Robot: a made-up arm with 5 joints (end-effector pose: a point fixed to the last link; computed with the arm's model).
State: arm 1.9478 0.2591 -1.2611 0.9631 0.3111
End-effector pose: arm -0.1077 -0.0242 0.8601 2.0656 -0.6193 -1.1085
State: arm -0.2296 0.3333 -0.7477 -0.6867 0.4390
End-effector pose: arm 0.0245 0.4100 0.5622 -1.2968 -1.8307 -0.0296
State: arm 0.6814 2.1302 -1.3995 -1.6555 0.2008
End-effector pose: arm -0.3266 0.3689 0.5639 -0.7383 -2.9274 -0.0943
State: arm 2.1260 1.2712 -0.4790 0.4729 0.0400
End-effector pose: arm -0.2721 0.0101 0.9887 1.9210 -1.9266 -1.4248
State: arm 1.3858 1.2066 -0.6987 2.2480 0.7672
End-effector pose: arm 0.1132 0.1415 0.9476 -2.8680 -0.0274 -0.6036
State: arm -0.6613 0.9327 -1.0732 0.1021 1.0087
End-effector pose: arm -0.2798 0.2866 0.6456 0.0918 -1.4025 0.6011
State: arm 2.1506 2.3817 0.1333 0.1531 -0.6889
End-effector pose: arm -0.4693 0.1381 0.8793 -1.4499 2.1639 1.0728
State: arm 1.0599 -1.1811 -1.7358 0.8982 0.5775
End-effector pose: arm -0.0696 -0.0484 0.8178 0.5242 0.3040 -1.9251
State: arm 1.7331 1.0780 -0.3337 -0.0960 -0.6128
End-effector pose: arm -0.2348 0.1203 1.1416 0.6530 -1.3671 -1.0626
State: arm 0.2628 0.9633 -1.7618 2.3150 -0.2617
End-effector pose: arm -0.0025 0.0418 0.7372 1.4016 0.3529 0.6054
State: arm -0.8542 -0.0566 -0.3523 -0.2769 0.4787
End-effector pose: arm 0.1177 0.2267 0.5391 -1.3580 -2.2826 0.2330
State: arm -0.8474 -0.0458 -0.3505 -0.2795 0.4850
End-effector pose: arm 0.1156 0.2308 0.5380 -1.3393 -2.2877 0.2326
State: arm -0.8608 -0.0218 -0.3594 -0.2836 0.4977
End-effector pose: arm 0.1080 0.2317 0.5299 -1.3157 -2.2876 0.2692
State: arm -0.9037 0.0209 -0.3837 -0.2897 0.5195
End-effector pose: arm 0.0920 0.2268 0.5124 -1.2856 -2.2769 0.3591
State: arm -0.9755 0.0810 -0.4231 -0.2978 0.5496
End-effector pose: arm 0.0672 0.2131 0.4870 -1.2513 -2.2484 0.4997
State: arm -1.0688 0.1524 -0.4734 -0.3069 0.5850
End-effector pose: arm 0.0353 0.1891 0.4591 -1.2173 -2.1964 0.6742
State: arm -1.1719 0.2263 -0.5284 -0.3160 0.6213
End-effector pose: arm 0.0002 0.1562 0.4349 -1.1888 -2.1215 0.8580
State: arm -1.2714 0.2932 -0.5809 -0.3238 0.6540
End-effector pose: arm -0.0332 0.1199 0.4188 -1.1694 -2.0340 1.0259
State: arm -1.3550 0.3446 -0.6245 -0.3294 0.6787
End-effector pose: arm -0.0599 0.0870 0.4113 -1.1617 -1.9505 1.1584
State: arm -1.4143 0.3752 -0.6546 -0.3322 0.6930
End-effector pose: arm -0.0767 0.0628 0.4095 -1.1652 -1.8879 1.2457
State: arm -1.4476 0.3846 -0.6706 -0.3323 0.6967
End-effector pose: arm -0.0833 0.0490 0.4104 -1.1783 -1.8538 1.2894
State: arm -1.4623 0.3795 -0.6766 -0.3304 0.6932
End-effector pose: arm -0.0828 0.0430 0.4119 -1.1969 -1.8418 1.3034
